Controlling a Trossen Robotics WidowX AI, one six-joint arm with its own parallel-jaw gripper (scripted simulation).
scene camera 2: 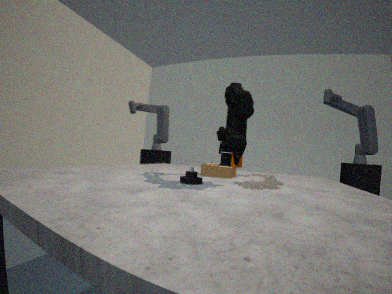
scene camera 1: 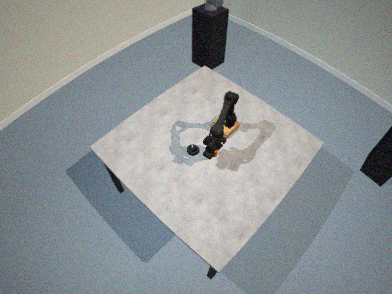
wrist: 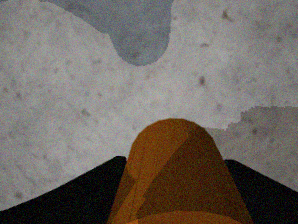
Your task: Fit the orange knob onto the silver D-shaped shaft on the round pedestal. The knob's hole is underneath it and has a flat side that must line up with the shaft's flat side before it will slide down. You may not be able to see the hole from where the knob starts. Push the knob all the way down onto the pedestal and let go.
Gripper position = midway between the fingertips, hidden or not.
The gripper [scene camera 2: 236,164] holds an orange knob [wrist: 173,164].
The gripper is seen too in the wrist view [wrist: 174,168].
